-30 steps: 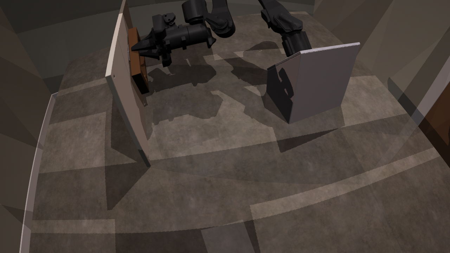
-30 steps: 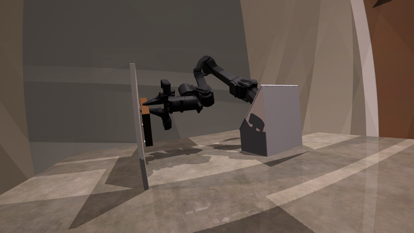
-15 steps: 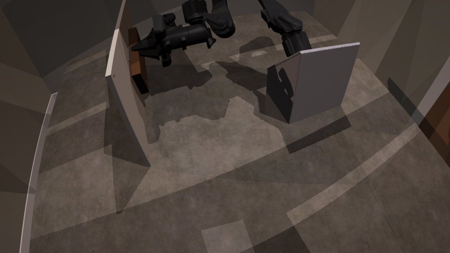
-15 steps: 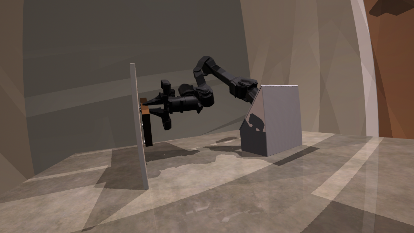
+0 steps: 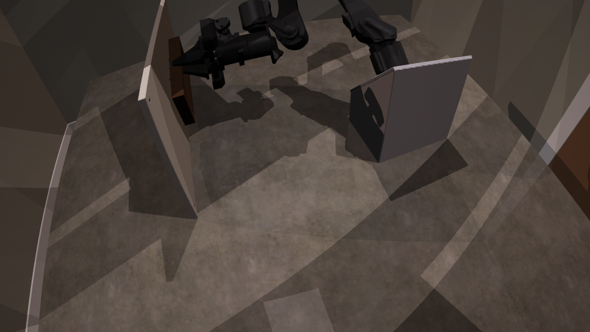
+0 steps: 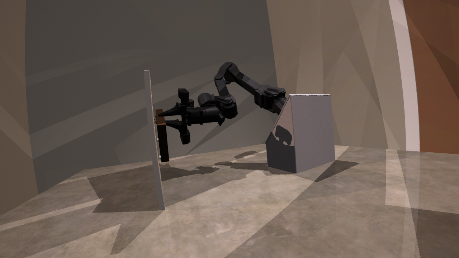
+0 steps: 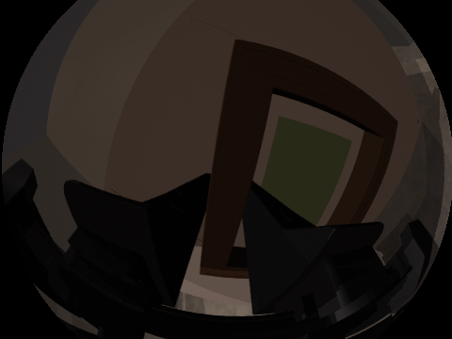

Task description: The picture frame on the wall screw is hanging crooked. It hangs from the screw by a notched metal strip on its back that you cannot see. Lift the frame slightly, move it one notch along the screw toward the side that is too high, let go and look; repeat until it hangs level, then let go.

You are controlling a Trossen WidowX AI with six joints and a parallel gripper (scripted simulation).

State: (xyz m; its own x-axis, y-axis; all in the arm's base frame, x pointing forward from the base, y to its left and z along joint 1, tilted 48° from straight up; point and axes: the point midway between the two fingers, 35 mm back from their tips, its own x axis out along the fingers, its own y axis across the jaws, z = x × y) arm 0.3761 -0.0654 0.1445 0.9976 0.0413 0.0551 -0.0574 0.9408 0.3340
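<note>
Right now my gripper tip is 5 cm above the brown wooden picture frame and 2 cm to the left of it. The rest, counted from my gripper tip: wall panel (6 cm below, 1 cm to the right, 1 cm ahead).
</note>
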